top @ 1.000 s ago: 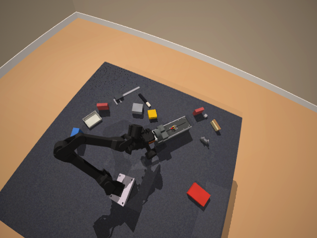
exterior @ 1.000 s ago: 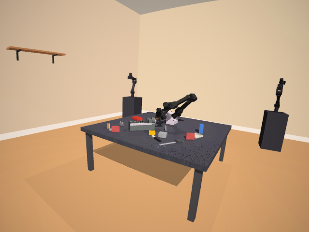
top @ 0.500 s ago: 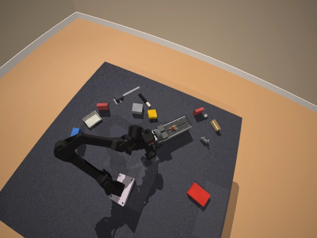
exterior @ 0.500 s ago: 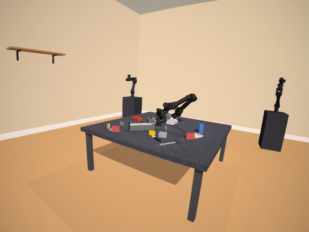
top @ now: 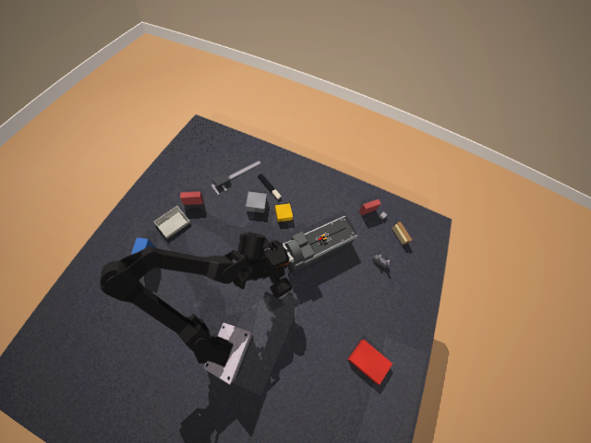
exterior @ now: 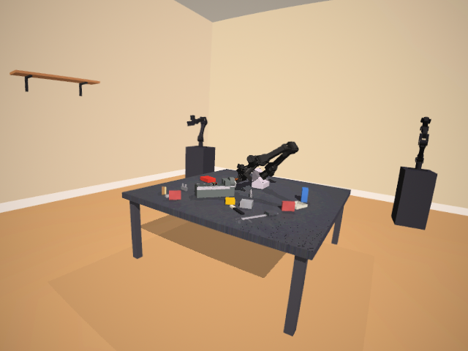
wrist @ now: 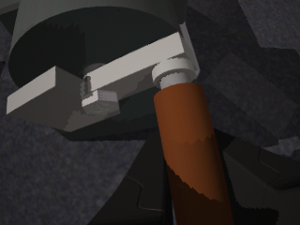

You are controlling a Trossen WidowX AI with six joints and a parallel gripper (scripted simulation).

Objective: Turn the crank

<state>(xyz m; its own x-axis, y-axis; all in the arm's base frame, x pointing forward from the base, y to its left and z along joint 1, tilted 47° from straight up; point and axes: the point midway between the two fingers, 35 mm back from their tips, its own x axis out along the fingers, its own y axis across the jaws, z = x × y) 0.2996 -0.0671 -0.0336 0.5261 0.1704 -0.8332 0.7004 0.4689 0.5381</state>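
Right now my gripper tip is 130 mm short of the red pointer and 90 mm to the left of it. From my gripper tip the other things lie so: grey block (220 mm ahead, 190 mm to the left, 60 mm below); then yellow block (220 mm ahead, 70 mm to the left, 60 mm below); then brown crank handle (20 mm above, 10 mm to the left, 10 mm behind).
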